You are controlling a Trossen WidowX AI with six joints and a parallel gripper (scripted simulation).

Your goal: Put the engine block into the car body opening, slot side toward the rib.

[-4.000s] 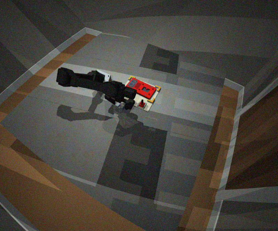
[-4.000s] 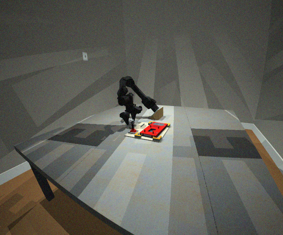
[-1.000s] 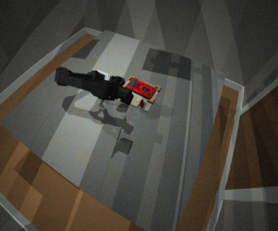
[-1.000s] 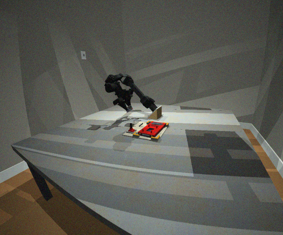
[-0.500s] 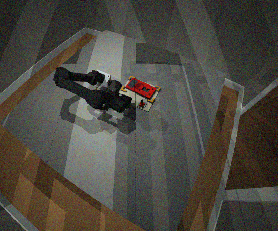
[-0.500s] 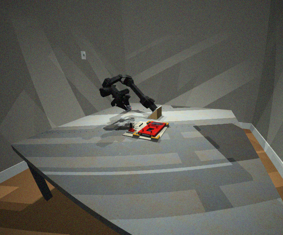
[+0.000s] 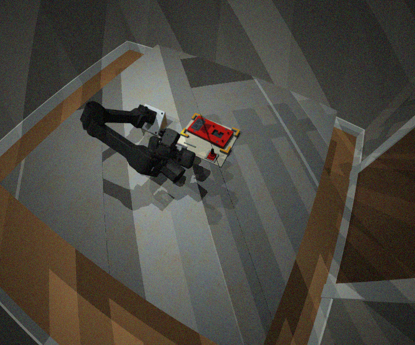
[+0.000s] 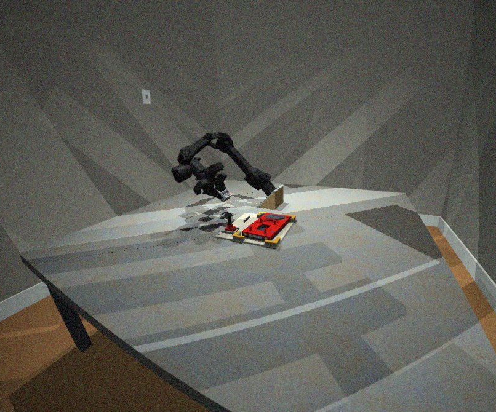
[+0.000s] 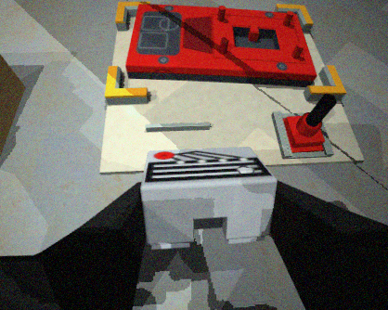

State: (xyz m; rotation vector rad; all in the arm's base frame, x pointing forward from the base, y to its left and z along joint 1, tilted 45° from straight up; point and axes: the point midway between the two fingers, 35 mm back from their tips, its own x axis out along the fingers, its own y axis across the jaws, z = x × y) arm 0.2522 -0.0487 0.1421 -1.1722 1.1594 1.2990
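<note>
Right now my gripper tip is 11 cm short of the black upright post, 9 cm to the right of it and 6 cm above it. Also, from my gripper tip: engine block 1 cm to the right; then beige board 18 cm to the left, 9 cm below, 4 cm ahead.
</note>
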